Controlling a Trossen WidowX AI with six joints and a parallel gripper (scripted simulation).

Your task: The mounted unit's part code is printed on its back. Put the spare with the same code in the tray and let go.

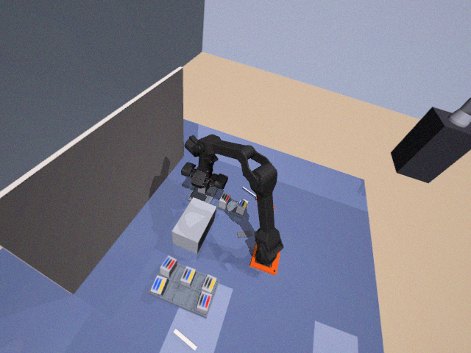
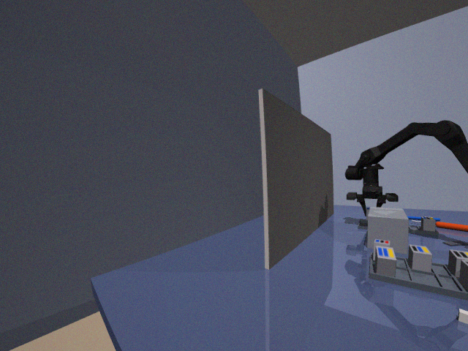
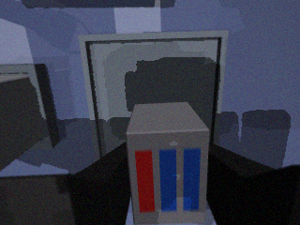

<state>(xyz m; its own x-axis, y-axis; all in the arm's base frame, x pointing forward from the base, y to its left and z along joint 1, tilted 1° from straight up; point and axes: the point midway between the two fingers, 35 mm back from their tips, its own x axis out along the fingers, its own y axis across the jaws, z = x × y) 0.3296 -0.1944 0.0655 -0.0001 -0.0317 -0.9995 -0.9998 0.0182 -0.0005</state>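
The flat grey tray is 30 mm below my gripper tip. From my gripper tip the other things lie so: grey unit 40 mm behind, 200 mm to the left, 10 mm above; grey spare block 20 mm above; blue marker pen 210 mm behind, 180 mm to the right, 30 mm below.
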